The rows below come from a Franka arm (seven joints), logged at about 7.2 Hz.
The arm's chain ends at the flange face. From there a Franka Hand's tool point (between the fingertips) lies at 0.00 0.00 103.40 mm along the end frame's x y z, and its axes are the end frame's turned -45 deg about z.
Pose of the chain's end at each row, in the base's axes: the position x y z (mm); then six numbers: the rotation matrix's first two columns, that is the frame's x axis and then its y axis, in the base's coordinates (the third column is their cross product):
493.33 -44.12 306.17 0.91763 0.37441 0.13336 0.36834 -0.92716 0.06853
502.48 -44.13 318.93 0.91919 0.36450 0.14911 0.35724 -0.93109 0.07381
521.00 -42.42 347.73 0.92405 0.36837 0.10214 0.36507 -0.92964 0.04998
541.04 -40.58 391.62 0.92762 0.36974 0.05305 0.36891 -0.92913 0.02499
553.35 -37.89 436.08 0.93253 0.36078 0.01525 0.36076 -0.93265 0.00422
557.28 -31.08 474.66 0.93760 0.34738 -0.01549 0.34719 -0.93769 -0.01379
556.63 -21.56 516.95 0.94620 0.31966 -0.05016 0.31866 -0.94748 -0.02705
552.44 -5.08 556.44 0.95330 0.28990 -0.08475 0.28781 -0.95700 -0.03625
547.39 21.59 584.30 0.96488 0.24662 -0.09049 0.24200 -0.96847 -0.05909
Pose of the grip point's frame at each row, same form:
508.77 -45.54 203.94 0.38841 0.92035 0.04584 0.90932 -0.39085 0.14276
519.62 -45.64 216.97 0.39736 0.91612 0.05325 0.90257 -0.40064 0.15763
532.72 -43.34 245.00 0.39526 0.91783 0.03688 0.91155 -0.39688 0.10757
547.09 -40.95 288.40 0.39507 0.91844 0.01984 0.91679 -0.39555 0.05518
554.98 -37.73 332.69 0.40430 0.91459 0.00780 0.91449 -0.40437 0.01377
555.28 -30.30 371.28 0.41748 0.90868 -0.00120 0.90848 -0.41741 -0.02070
550.82 -20.57 413.72 0.44374 0.89600 -0.01634 0.89439 -0.44394 -0.05460
542.97 -4.03 453.48 0.47057 0.88169 -0.03429 0.87760 -0.47171 -0.08556
536.82 25.22 481.51 0.51115 0.85920 -0.02220 0.85339 -0.51043 -0.10577

